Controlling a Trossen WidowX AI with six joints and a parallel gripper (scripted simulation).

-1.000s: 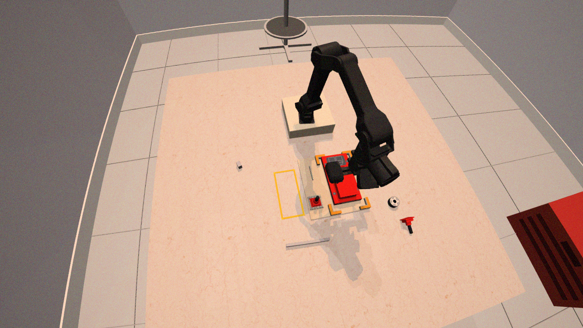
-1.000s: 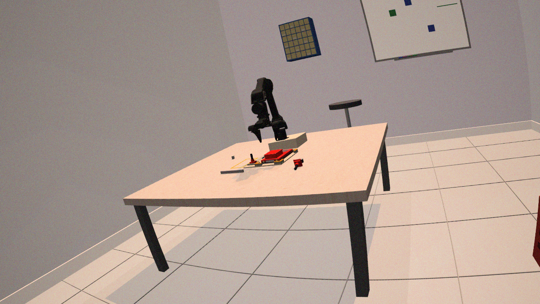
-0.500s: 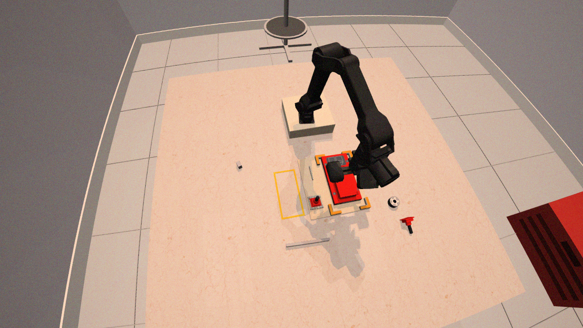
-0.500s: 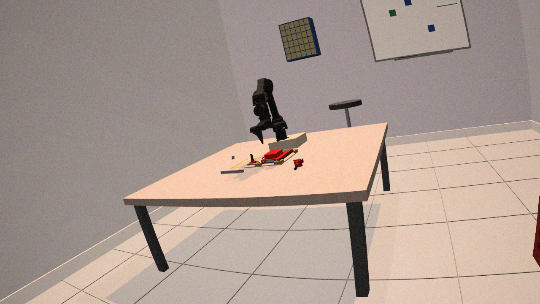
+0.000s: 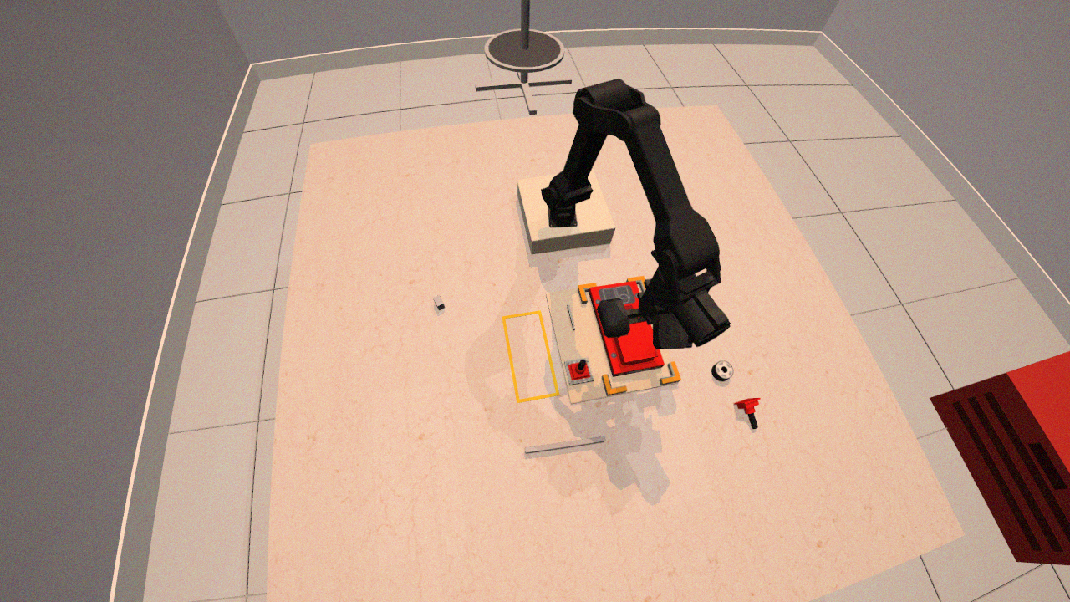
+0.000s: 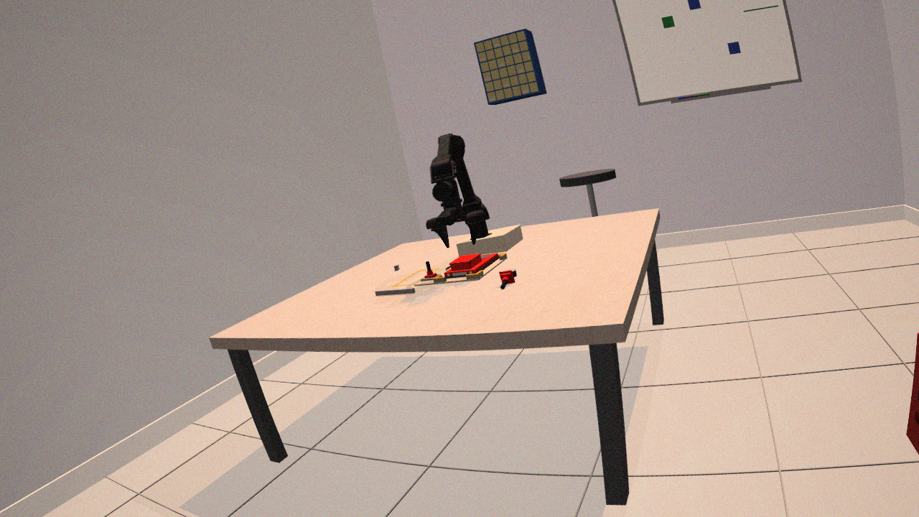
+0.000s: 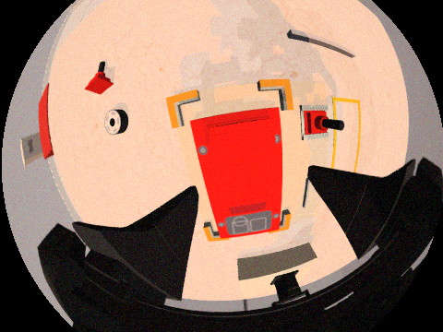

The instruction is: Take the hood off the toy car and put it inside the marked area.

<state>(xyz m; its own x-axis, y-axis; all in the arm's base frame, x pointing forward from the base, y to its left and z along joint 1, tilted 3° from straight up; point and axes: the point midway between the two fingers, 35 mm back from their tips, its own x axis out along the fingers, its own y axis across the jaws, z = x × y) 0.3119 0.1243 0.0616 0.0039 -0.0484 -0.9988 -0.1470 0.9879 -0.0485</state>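
The toy car hood lies 10 mm behind my gripper tip and 50 mm below it. From my gripper tip the other things lie so: white wheel: 60 mm ahead, 190 mm to the left, 80 mm below; then grey bar: 190 mm ahead, 150 mm to the right, 80 mm below.
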